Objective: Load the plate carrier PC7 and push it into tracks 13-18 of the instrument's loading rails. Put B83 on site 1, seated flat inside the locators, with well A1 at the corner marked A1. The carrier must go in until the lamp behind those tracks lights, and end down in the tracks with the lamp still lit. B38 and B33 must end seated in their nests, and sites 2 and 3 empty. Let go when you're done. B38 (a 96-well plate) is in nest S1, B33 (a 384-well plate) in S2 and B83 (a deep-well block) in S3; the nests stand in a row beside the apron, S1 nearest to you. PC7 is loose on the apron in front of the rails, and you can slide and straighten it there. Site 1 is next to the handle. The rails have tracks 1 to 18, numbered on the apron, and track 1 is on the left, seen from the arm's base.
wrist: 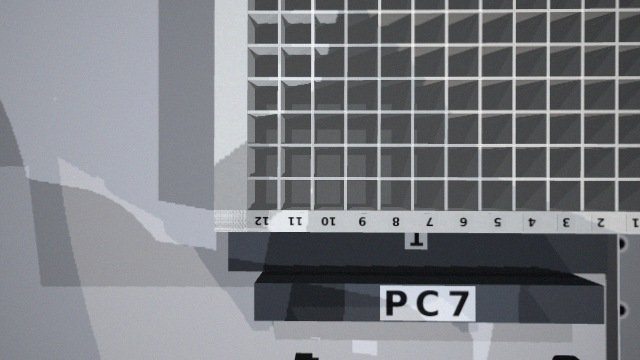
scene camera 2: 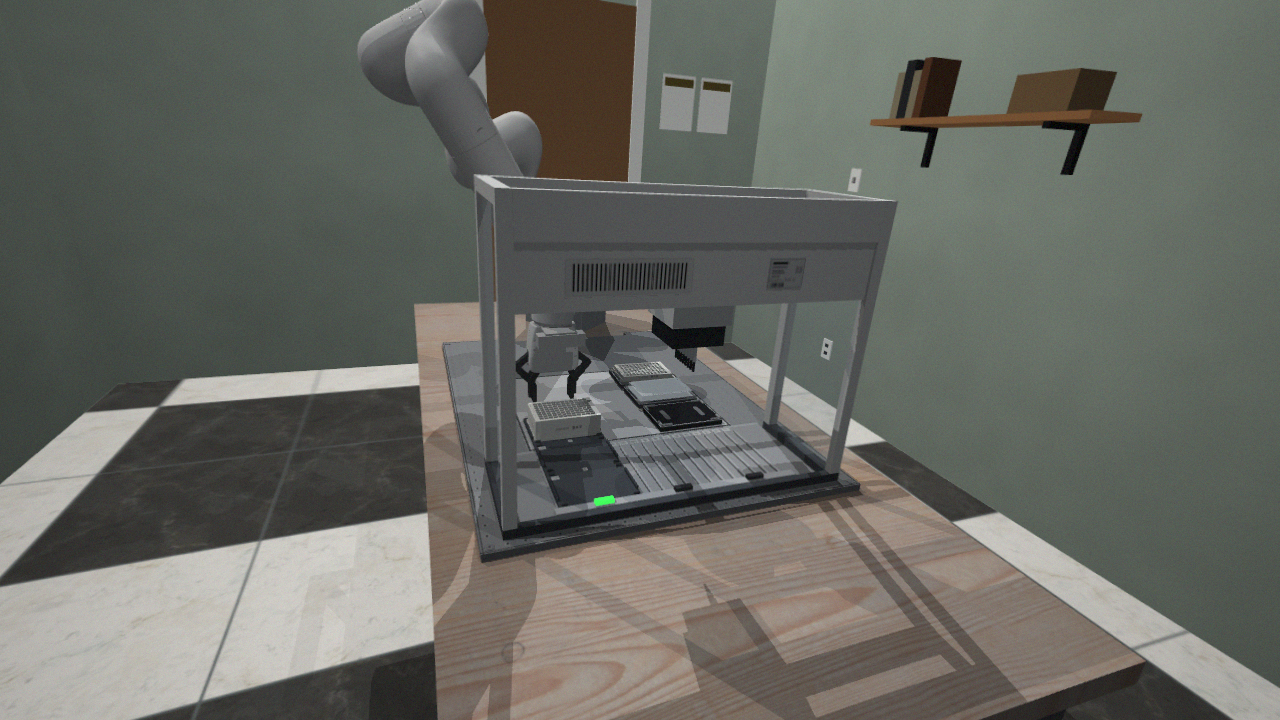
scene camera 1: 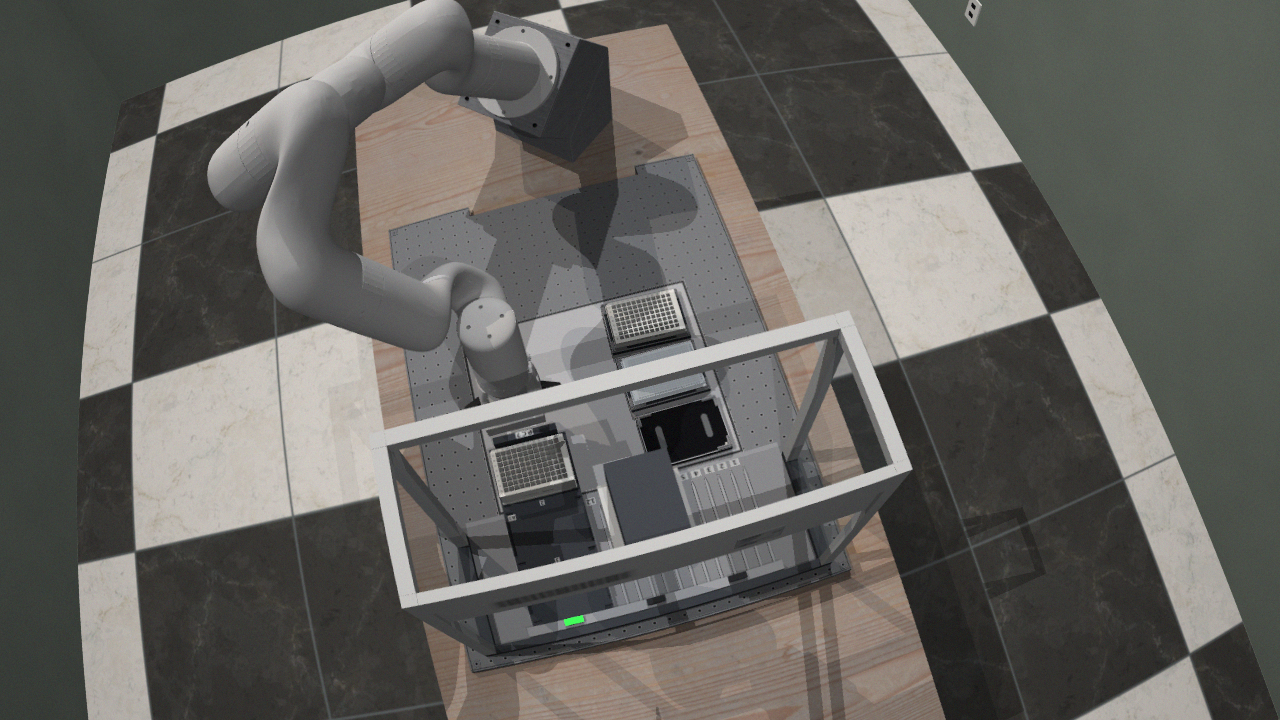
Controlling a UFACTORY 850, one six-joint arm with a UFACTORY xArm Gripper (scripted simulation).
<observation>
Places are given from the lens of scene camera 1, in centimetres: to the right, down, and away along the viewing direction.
plate carrier PC7 (scene camera 1: 549,529): -15, 28, 135
96-well plate B38 (scene camera 1: 652,326): 2, -6, 150
</observation>
